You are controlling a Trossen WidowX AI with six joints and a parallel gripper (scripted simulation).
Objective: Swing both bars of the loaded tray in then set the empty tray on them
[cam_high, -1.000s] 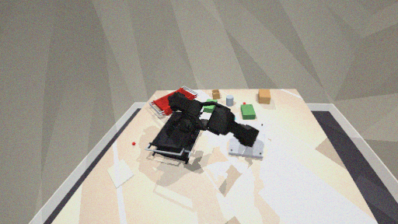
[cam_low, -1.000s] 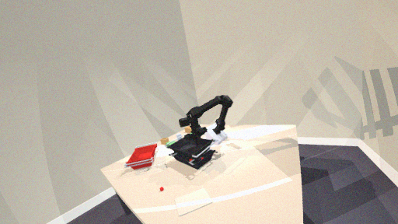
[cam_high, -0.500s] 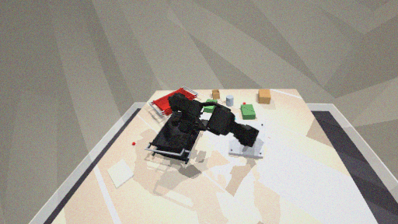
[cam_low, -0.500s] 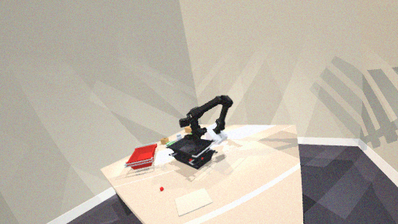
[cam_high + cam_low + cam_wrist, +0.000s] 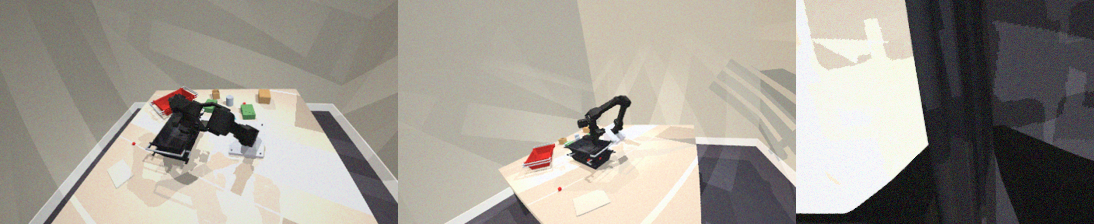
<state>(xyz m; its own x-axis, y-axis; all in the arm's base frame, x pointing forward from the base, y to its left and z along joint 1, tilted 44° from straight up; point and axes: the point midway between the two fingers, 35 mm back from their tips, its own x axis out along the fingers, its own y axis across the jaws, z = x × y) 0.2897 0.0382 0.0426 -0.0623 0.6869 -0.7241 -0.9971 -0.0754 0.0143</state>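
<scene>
The black tray lies 80 mm ahead of my gripper tip and 30 mm above it. Also, from my gripper tip: grey cylinder: 120 mm behind, 440 mm to the right, 50 mm below; white sheet: 320 mm ahead, 290 mm to the left, 80 mm below.
</scene>
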